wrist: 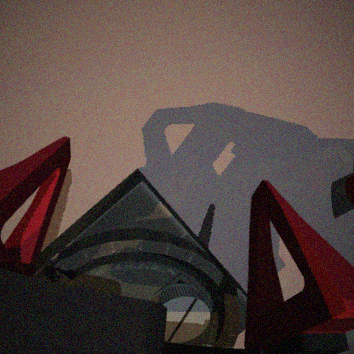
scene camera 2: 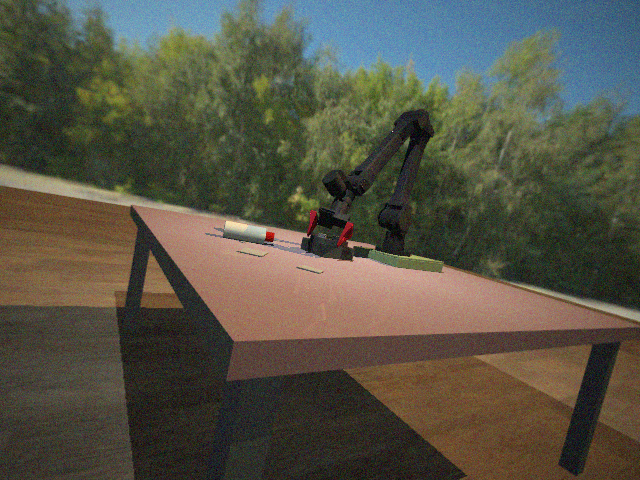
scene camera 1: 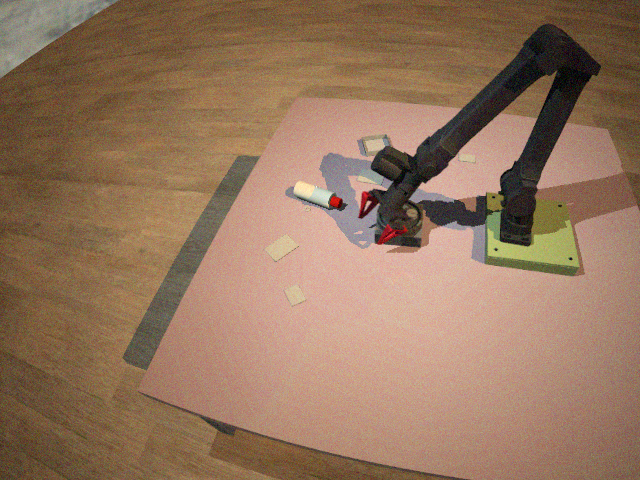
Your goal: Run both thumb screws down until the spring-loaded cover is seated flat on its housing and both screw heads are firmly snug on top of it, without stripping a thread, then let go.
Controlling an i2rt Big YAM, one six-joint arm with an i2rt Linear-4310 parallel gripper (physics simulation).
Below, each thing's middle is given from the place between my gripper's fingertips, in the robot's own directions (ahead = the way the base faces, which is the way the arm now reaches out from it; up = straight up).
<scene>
My gripper is now 190 mm short of the white tube with red cap (scene camera 1: 311, 193), 120 mm to the left of it and 20 mm above it.
</scene>
